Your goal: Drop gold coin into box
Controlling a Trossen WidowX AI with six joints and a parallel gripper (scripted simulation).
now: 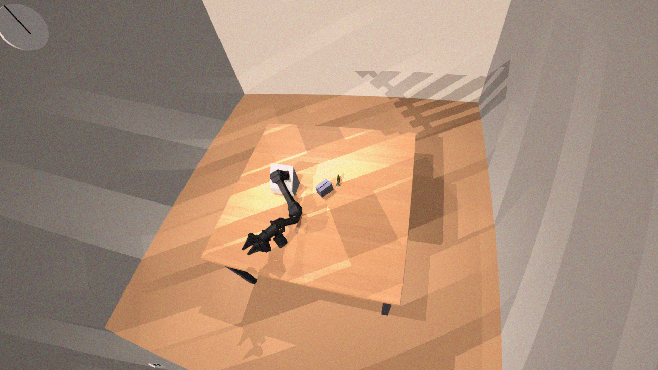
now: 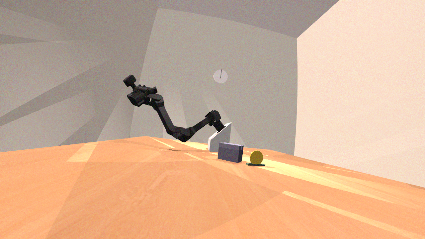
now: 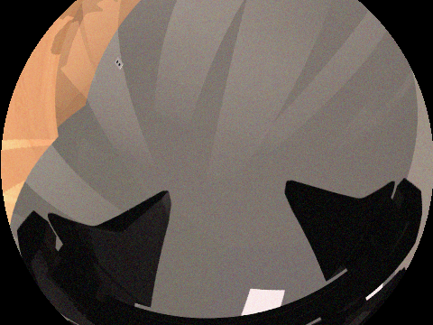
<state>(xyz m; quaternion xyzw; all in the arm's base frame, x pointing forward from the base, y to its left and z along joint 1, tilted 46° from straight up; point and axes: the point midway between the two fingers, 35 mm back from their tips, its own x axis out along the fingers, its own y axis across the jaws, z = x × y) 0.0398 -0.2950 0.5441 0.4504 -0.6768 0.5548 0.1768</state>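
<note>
My gripper tip is 34 cm short of the gold coin, 70 cm to the right of it and 29 cm above it.
</note>
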